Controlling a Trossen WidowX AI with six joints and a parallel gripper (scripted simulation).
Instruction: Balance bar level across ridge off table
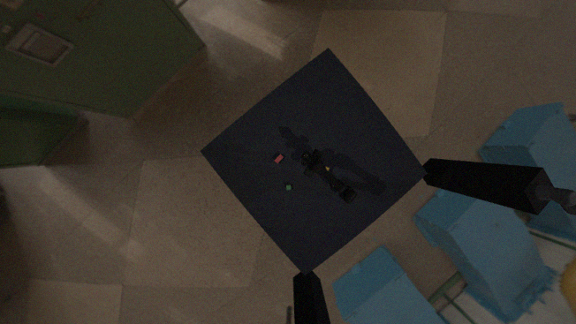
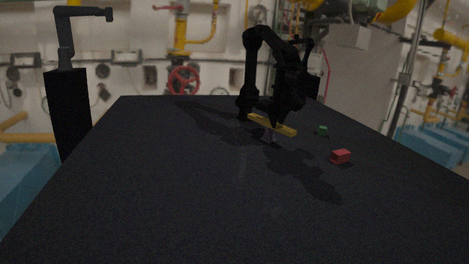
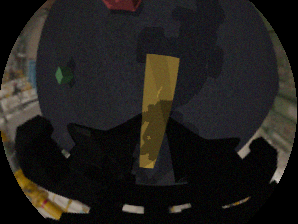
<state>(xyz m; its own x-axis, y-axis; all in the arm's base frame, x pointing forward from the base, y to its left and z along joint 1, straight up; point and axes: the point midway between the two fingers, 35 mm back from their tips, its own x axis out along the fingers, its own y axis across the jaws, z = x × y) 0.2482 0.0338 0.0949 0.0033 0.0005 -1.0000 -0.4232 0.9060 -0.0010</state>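
The bar is 3 cm behind my gripper tip and 1 cm to the right of it. Round my gripper tip: red block (17 cm ahead, 17 cm to the left, 4 cm below); green block (4 cm behind, 25 cm to the left, 4 cm below).
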